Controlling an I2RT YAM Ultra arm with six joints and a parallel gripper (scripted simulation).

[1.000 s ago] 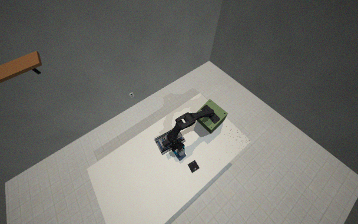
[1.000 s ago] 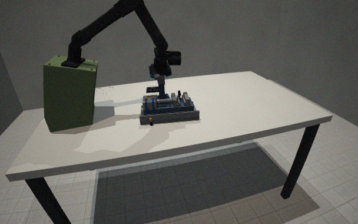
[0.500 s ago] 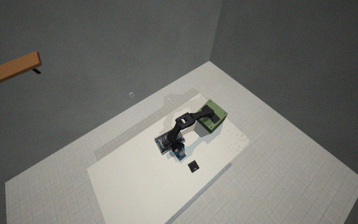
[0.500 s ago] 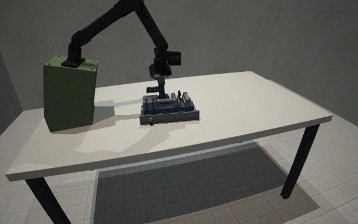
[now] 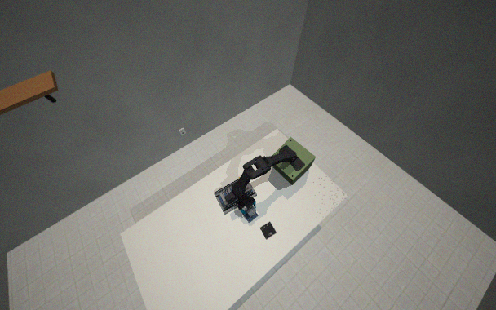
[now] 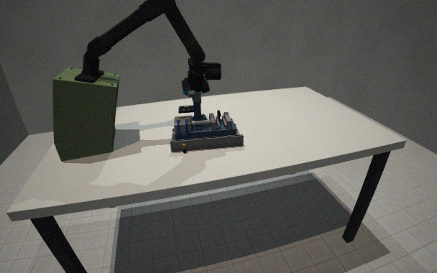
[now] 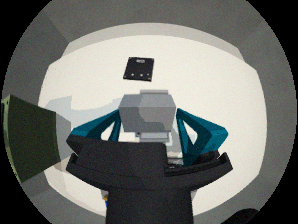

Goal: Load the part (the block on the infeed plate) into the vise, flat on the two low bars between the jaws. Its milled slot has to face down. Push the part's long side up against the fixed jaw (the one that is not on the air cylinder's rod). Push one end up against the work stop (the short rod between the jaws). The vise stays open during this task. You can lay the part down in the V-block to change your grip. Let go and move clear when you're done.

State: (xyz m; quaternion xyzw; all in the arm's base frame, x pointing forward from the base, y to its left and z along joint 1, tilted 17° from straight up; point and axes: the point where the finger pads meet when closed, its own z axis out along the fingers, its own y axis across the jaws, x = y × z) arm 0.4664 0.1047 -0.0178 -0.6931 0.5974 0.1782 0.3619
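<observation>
The grey block part is 1 cm to the left of my hand. Round my hand: cylinder rod: 19 cm to the right, 7 cm below; air cylinder: 8 cm behind, 19 cm to the right, 7 cm below; vise: 1 cm ahead, 19 cm to the right, 11 cm below.
</observation>
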